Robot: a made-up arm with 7 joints. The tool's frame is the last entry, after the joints. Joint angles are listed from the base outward. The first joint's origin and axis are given. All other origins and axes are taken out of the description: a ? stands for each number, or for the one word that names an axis. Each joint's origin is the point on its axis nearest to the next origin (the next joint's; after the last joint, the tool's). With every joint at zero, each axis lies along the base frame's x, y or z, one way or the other. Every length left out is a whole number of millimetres.
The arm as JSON. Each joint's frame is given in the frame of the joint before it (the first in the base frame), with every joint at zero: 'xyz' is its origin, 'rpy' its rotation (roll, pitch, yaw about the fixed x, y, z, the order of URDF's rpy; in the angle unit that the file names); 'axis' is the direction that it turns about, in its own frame. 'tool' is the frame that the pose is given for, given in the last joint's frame.
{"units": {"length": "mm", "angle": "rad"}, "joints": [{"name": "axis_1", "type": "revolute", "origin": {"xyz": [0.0, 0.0, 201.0], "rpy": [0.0, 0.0, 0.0]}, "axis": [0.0, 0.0, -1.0]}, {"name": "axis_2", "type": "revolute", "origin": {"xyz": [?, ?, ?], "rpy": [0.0, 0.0, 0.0]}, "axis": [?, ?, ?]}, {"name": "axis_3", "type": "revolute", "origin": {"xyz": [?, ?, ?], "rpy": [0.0, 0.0, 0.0]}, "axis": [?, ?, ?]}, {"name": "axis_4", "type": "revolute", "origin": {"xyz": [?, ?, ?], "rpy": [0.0, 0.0, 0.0]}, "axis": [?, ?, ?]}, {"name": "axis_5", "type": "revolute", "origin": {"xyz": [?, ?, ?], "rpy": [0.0, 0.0, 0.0]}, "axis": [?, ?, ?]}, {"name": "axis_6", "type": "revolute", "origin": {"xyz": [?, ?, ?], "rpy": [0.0, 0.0, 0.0]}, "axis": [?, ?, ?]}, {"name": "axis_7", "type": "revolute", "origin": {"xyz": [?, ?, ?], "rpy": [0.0, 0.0, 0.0]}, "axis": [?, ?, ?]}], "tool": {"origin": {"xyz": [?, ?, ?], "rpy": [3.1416, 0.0, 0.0]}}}
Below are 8 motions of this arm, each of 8 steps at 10 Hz.
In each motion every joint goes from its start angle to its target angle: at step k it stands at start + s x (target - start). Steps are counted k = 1, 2, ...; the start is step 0. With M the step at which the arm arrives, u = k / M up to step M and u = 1 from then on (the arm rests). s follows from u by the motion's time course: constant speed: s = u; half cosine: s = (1 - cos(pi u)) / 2; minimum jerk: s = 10 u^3 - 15 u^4 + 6 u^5.
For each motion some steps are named. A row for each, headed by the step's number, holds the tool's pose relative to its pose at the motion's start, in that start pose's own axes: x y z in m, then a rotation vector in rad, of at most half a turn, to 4 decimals.
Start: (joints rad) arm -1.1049 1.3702 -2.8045 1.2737 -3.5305 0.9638 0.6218
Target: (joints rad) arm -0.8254 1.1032 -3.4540 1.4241 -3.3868 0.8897 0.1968
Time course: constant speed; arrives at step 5
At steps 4, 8:
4: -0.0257 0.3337 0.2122 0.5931 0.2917 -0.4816
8: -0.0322 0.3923 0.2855 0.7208 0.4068 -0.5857

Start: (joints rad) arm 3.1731 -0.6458 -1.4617 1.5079 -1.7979 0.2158 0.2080
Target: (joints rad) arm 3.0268 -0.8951 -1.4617 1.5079 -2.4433 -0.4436 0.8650
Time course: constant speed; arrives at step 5
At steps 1, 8:
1: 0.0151 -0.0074 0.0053 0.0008 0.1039 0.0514
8: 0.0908 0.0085 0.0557 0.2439 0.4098 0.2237

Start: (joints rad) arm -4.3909 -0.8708 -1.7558 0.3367 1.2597 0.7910 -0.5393
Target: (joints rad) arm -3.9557 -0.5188 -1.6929 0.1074 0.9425 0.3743 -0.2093
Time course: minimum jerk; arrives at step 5
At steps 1, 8:
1: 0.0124 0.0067 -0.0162 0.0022 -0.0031 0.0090
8: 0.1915 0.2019 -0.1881 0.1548 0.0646 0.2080

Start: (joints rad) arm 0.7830 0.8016 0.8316 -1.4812 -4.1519 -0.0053 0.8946
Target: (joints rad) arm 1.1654 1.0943 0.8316 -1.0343 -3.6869 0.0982 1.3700
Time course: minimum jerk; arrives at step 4
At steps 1, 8:
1: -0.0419 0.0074 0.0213 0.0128 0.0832 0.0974
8: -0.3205 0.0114 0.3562 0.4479 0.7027 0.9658

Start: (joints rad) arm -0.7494 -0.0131 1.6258 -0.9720 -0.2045 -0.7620 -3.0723
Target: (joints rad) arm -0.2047 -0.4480 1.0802 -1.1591 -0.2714 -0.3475 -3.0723
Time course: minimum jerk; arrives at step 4
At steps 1, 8:
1: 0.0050 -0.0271 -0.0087 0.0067 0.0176 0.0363
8: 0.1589 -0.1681 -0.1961 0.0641 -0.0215 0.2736

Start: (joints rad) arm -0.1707 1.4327 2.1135 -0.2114 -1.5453 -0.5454 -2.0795
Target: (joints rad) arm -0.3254 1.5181 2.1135 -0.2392 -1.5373 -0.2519 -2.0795
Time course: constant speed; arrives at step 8
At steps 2, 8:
2: 0.0320 0.0308 -0.0041 0.0817 -0.0038 -0.0269
8: 0.1351 0.1182 -0.0012 0.3324 -0.0277 -0.0837

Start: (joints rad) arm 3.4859 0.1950 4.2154 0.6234 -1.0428 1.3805 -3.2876
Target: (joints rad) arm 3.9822 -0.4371 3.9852 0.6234 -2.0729 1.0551 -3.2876
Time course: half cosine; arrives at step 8
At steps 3, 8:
3: -0.0116 0.0171 -0.1282 0.1293 0.0380 -0.0801
8: 0.0063 -0.1397 -0.3518 0.3524 -0.0401 -0.5516

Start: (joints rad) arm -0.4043 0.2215 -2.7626 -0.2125 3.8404 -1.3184 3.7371
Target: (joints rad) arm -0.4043 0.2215 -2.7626 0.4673 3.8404 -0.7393 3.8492
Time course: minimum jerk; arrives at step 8
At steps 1, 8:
1: -0.0009 -0.0022 -0.0024 -0.0009 0.0018 0.0086
8: -0.0067 -0.1854 -0.1177 -0.1479 0.1753 0.4820

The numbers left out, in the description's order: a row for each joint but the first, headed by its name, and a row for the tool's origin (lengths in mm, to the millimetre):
axis_2: xyz 0.0 -10.0 0.0, axis 0.0 1.0 0.0
axis_3: xyz 0.0 0.0 482.0, axis 0.0 0.0 -1.0
axis_4: xyz 0.0 -14.0 0.0, axis 0.0 1.0 0.0
axis_5: xyz 0.0 0.0 297.0, axis 0.0 0.0 -1.0
axis_6: xyz 0.0 0.0 0.0, axis 0.0 1.0 0.0
axis_7: xyz 0.0 0.0 165.0, axis 0.0 0.0 -1.0
tool: xyz 0.0 0.0 0.0

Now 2 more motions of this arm.
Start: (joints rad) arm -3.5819 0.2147 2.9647 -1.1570 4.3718 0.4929 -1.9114
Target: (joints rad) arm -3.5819 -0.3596 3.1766 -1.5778 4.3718 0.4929 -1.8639
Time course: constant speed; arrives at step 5
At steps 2, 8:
2: -0.0735 0.0196 0.1002 0.0120 0.1063 0.0311
8: -0.1523 0.0886 0.2550 0.0527 0.2517 0.0190

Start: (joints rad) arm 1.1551 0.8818 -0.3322 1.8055 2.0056 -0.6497 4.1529
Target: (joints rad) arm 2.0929 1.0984 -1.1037 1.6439 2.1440 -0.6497 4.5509
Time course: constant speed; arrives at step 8
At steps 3, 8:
3: -0.0348 0.0419 0.0795 -0.1784 0.1985 0.0778
8: -0.0466 0.1080 0.3035 -0.3186 0.7495 0.3071

